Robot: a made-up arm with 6 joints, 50 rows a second.
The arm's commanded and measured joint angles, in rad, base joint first. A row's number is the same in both.
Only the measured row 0 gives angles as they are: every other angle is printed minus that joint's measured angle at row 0.
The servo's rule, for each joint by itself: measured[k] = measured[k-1] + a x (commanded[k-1-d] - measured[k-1]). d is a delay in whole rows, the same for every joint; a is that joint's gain. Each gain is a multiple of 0.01, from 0.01 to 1. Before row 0 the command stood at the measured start. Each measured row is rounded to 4 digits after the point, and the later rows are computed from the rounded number. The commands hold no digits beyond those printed.
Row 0, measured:
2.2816, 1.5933, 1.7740, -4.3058, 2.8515, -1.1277
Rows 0 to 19, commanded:
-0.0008, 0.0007, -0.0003, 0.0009, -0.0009, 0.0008
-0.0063, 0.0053, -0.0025, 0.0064, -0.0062, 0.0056
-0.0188, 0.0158, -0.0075, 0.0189, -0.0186, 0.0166
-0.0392, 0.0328, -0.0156, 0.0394, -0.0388, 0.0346
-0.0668, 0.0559, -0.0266, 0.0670, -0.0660, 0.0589
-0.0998, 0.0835, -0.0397, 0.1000, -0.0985, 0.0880
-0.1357, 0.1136, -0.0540, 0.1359, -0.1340, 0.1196
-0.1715, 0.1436, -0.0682, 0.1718, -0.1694, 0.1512
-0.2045, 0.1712, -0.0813, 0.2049, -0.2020, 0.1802
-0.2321, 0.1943, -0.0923, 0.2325, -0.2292, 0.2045
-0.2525, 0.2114, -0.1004, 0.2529, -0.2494, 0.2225
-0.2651, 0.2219, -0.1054, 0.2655, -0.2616, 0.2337
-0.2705, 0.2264, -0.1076, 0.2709, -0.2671, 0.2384
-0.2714, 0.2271, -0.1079, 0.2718, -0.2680, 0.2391
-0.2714, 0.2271, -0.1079, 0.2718, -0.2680, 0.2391
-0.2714, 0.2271, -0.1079, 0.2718, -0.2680, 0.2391
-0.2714, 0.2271, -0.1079, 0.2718, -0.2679, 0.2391
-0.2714, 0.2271, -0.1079, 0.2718, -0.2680, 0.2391
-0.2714, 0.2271, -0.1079, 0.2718, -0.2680, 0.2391
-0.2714, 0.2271, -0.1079, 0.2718, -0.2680, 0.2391
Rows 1 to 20, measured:
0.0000, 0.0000, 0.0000, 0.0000, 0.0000, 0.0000
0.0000, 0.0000, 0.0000, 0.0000, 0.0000, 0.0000
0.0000, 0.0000, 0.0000, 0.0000, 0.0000, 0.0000
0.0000, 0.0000, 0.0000, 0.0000, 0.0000, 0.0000
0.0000, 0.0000, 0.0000, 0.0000, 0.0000, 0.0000
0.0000, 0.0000, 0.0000, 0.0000, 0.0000, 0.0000
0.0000, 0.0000, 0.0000, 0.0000, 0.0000, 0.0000
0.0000, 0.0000, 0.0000, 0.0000, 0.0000, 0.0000
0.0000, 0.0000, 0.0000, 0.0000, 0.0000, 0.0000
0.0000, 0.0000, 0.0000, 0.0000, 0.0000, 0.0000
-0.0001, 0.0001, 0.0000, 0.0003, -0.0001, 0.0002
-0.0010, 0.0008, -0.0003, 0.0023, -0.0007, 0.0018
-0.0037, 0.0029, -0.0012, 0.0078, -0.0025, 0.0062
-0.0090, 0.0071, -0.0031, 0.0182, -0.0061, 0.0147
-0.0177, 0.0139, -0.0062, 0.0343, -0.0121, 0.0280
-0.0300, 0.0236, -0.0106, 0.0560, -0.0207, 0.0460
-0.0459, 0.0362, -0.0162, 0.0824, -0.0320, 0.0681
-0.0647, 0.0512, -0.0230, 0.1119, -0.0457, 0.0930
-0.0857, 0.0680, -0.0306, 0.1426, -0.0613, 0.1192
-0.1077, 0.0857, -0.0386, 0.1723, -0.0781, 0.1448
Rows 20 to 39, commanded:
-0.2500, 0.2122, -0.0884, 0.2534, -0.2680, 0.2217
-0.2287, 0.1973, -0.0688, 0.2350, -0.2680, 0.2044
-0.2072, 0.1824, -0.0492, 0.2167, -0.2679, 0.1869
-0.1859, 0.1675, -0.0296, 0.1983, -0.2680, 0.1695
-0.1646, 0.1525, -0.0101, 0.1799, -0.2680, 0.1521
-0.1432, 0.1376, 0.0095, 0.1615, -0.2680, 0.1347
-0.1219, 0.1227, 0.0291, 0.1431, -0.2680, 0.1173
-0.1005, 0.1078, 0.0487, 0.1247, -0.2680, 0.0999
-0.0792, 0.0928, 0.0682, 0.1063, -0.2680, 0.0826
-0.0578, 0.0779, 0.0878, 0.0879, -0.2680, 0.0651
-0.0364, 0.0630, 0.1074, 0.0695, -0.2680, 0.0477
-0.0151, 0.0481, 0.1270, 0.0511, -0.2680, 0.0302
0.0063, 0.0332, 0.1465, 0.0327, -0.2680, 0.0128
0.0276, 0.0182, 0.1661, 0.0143, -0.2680, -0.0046
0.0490, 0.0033, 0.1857, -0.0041, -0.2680, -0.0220
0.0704, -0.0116, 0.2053, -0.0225, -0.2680, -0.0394
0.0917, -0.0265, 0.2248, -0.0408, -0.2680, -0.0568
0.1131, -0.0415, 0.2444, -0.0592, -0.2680, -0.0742
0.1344, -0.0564, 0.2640, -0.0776, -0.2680, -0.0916
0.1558, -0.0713, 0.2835, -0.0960, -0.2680, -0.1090
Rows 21 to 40, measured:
-0.1294, 0.1033, -0.0466, 0.1989, -0.0952, 0.1681
-0.1498, 0.1199, -0.0542, 0.2209, -0.1118, 0.1878
-0.1679, 0.1348, -0.0611, 0.2374, -0.1273, 0.2030
-0.1834, 0.1477, -0.0672, 0.2488, -0.1414, 0.2138
-0.1966, 0.1588, -0.0725, 0.2564, -0.1541, 0.2214
-0.2078, 0.1684, -0.0771, 0.2615, -0.1655, 0.2267
-0.2173, 0.1766, -0.0811, 0.2649, -0.1757, 0.2304
-0.2254, 0.1837, -0.0846, 0.2672, -0.1849, 0.2330
-0.2323, 0.1898, -0.0876, 0.2687, -0.1932, 0.2348
-0.2382, 0.1950, -0.0902, 0.2697, -0.2007, 0.2361
-0.2400, 0.1974, -0.0900, 0.2643, -0.2074, 0.2318
-0.2383, 0.1974, -0.0872, 0.2546, -0.2135, 0.2236
-0.2336, 0.1953, -0.0823, 0.2421, -0.2189, 0.2126
-0.2264, 0.1914, -0.0754, 0.2276, -0.2238, 0.1997
-0.2171, 0.1860, -0.0669, 0.2119, -0.2282, 0.1854
-0.2060, 0.1792, -0.0570, 0.1953, -0.2322, 0.1702
-0.1934, 0.1713, -0.0458, 0.1781, -0.2358, 0.1543
-0.1795, 0.1624, -0.0335, 0.1605, -0.2390, 0.1380
-0.1645, 0.1527, -0.0203, 0.1426, -0.2419, 0.1214
-0.1485, 0.1422, -0.0062, 0.1245, -0.2445, 0.1045

